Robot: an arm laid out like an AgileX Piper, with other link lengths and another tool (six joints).
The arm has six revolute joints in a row. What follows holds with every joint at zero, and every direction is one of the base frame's. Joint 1 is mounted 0.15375 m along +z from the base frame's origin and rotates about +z. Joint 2 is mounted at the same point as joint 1 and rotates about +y. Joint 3 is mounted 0.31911 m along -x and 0.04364 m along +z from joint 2 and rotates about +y. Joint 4 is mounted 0.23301 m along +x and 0.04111 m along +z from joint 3 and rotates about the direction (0.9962, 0, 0.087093). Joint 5 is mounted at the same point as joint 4 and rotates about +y. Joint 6 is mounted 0.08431 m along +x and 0.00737 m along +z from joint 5 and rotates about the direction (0.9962, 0, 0.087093). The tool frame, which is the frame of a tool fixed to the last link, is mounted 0.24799 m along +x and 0.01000 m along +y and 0.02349 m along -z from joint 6; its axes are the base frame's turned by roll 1.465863, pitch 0.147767 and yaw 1.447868 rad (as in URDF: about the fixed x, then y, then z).
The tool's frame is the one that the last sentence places.
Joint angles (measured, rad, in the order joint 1, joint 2, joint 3, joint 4, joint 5, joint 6), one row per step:
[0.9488, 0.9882, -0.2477, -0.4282, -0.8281, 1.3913]
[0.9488, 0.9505, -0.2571, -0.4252, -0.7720, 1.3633]
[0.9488, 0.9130, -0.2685, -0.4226, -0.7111, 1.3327]
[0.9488, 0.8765, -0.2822, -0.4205, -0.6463, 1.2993]
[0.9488, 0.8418, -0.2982, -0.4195, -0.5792, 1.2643]
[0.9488, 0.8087, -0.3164, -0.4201, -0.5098, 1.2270]
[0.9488, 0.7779, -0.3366, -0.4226, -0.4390, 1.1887]
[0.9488, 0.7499, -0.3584, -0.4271, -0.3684, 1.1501]
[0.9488, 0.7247, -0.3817, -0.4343, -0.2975, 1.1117]
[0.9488, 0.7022, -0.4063, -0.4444, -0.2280, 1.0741]
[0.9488, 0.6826, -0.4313, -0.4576, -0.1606, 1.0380]
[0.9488, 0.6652, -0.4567, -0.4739, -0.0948, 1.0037]
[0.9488, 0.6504, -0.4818, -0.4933, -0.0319, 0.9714]
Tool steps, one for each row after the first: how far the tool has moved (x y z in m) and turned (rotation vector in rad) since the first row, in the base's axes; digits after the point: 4 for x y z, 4 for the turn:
[0.0040, -0.0052, 0.0001, -0.0185, -0.0332, -0.0238]
[0.0087, -0.0106, -0.0004, -0.0407, -0.0675, -0.0495]
[0.0141, -0.0164, -0.0014, -0.0666, -0.1030, -0.0765]
[0.0199, -0.0223, -0.0025, -0.0952, -0.1389, -0.1040]
[0.0261, -0.0287, -0.0038, -0.1270, -0.1763, -0.1317]
[0.0326, -0.0354, -0.0054, -0.1617, -0.2142, -0.1592]
[0.0392, -0.0424, -0.0069, -0.1985, -0.2521, -0.1859]
[0.0460, -0.0497, -0.0087, -0.2381, -0.2901, -0.2120]
[0.0529, -0.0574, -0.0101, -0.2789, -0.3284, -0.2372]
[0.0599, -0.0654, -0.0114, -0.3210, -0.3665, -0.2614]
[0.0671, -0.0740, -0.0126, -0.3640, -0.4042, -0.2853]
[0.0743, -0.0828, -0.0135, -0.4077, -0.4416, -0.3087]

